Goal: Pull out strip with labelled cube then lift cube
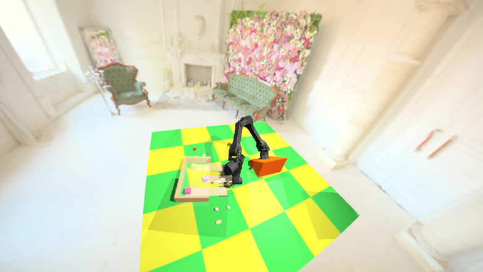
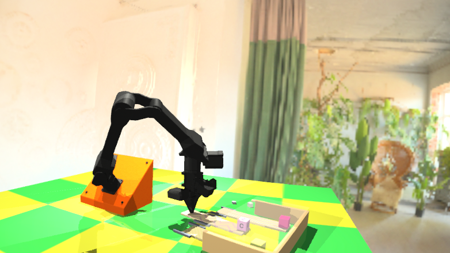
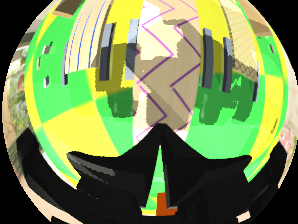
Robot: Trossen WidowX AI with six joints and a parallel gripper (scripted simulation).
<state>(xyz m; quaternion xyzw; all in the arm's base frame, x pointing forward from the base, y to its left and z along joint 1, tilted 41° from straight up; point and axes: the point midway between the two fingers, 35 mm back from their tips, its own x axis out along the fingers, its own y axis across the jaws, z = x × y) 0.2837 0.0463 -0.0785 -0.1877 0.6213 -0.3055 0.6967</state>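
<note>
The strip lies 90 mm ahead of my gripper tip and 20 mm to the right of it. Also, from my gripper tip: red bit (240 mm ahead, 350 mm to the right, 10 mm above); labelled cube (190 mm ahead, 40 mm to the right, 20 mm above).
</note>
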